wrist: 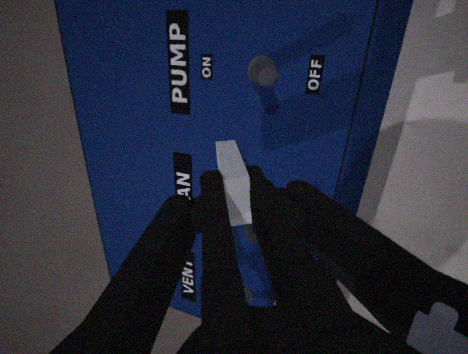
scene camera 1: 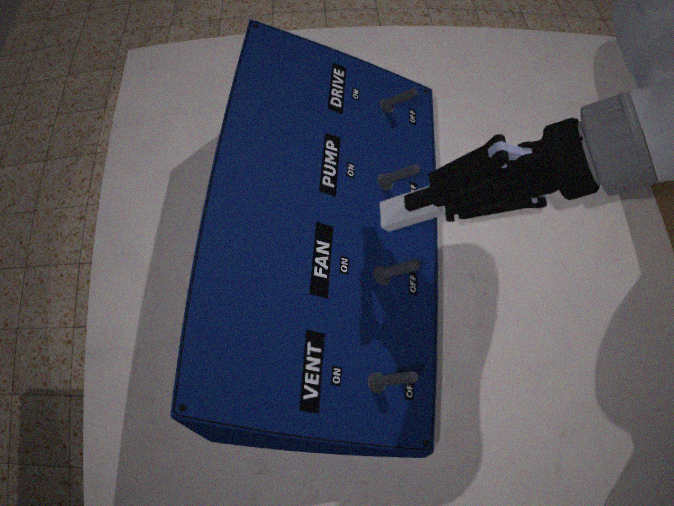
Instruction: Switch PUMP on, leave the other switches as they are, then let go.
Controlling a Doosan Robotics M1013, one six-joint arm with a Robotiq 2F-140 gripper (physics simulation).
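Places are measured from the arm's base along level axes (x ahead, y left, z up), in metres.
Pixels of known places: gripper, fingertip midpoint: (wrist: 226,158) (scene camera 1: 384,216).
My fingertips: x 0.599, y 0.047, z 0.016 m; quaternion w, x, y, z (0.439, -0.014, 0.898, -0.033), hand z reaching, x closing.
Ahead of a thing's pixels: the offset from my fingertips to its top centre. Level surfaces: height alone.
The PUMP switch {0.025 m back, 0.063 m right, 0.006 m up} (scene camera 1: 400,176) (wrist: 262,71) is a grey lever on the blue panel (scene camera 1: 261,217) (wrist: 125,125). In the scene view it leans toward its OFF label. The DRIVE switch {0.036 m back, 0.183 m right, 0.006 m up} (scene camera 1: 399,101), FAN switch {0.015 m back, 0.056 m left, 0.006 m up} (scene camera 1: 397,271) and VENT switch {0.004 m back, 0.176 m left, 0.006 m up} (scene camera 1: 394,379) lean to OFF too. My gripper (scene camera 1: 396,214) (wrist: 226,158) is shut and empty, its pale fingertips together. The tips are over the panel between the PUMP and FAN levers, nearer PUMP, and apart from its lever. Whether they touch the panel face I cannot tell. My gripper partly covers PUMP's OFF label in the scene view.
The panel box stands on a pale table {0.124 m down} (scene camera 1: 544,283), with my arm reaching in from the right in the scene view. Shadows of my arm fall across the FAN and VENT side of the panel. Tiled floor (scene camera 1: 48,217) lies beyond the table edge.
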